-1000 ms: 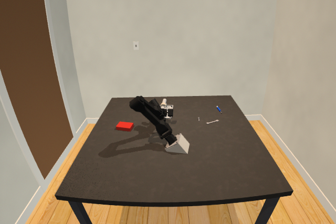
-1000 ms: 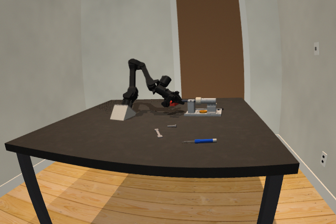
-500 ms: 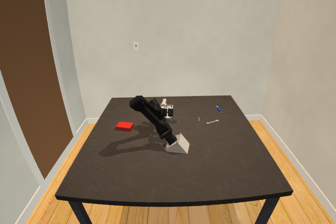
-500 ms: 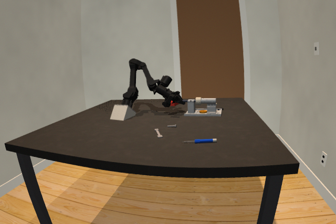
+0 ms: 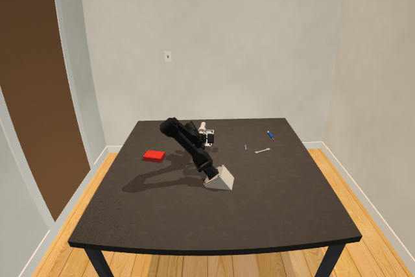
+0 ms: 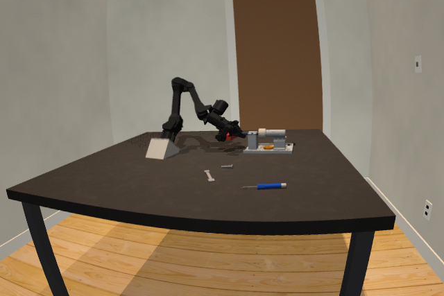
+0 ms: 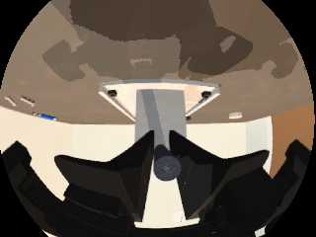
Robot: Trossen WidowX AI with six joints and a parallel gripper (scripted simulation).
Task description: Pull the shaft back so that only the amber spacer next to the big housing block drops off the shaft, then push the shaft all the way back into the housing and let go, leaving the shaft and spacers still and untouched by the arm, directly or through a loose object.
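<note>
The dark shaft is 7 cm ahead of my hand and 1 cm to the right of it. Round my hand: bolt (4 cm behind, 30 cm to the right, 7 cm below); then shaft fixture (15 cm ahead, 3 cm to the right, 3 cm below); then amber spacer (14 cm ahead, 3 cm to the right, 7 cm below).
</note>
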